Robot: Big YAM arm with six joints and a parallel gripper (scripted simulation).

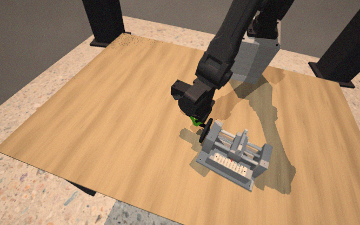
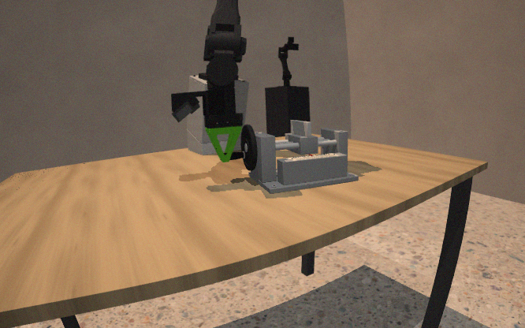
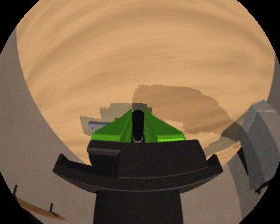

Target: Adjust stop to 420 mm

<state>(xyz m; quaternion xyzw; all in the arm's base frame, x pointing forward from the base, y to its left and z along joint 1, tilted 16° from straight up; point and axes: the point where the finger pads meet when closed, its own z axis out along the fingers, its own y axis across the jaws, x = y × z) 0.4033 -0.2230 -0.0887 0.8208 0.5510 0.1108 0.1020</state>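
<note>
My gripper is now 2 cm short of the black handwheel, 2 cm to the right of it and 1 cm below it. From my hand the other things lie so: sliding stop block: 10 cm ahead, 13 cm to the left, 4 cm above.
</note>
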